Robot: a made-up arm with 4 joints.
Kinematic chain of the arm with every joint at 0, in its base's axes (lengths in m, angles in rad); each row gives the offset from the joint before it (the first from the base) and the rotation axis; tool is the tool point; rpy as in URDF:
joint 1: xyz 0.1 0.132 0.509 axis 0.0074 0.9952 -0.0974
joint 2: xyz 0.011 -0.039 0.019 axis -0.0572 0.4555 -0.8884
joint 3: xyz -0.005 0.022 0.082 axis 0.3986 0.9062 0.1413
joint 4: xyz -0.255 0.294 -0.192 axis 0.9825 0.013 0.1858
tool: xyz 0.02 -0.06 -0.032 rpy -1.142 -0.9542 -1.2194
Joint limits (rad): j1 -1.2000..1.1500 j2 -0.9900..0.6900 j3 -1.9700..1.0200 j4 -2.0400..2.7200
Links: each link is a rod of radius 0.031 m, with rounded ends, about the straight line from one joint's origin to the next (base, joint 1, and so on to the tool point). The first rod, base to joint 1, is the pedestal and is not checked.
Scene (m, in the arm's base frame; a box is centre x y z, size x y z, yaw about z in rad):
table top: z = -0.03
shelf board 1: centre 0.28 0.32 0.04 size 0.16 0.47 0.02 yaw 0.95
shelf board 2: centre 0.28 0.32 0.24 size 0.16 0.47 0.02 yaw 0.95
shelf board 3: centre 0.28 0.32 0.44 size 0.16 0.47 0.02 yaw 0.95
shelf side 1: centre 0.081 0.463 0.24 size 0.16 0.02 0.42 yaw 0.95
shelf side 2: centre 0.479 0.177 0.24 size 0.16 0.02 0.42 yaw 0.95
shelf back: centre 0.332 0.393 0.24 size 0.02 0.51 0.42 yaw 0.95
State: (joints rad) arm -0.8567 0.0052 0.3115 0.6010
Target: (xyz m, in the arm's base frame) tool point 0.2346 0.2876 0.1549
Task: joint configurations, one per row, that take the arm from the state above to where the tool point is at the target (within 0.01 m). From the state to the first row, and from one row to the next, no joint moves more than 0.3 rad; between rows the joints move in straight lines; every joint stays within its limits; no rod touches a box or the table.
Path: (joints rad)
1: -0.9425 -0.1648 0.1903 0.8550
2: -1.0284 -0.3349 0.0691 1.1090
3: -1.1142 -0.5049 -0.0521 1.3630
4: -1.2000 -0.6749 -0.1733 1.6170

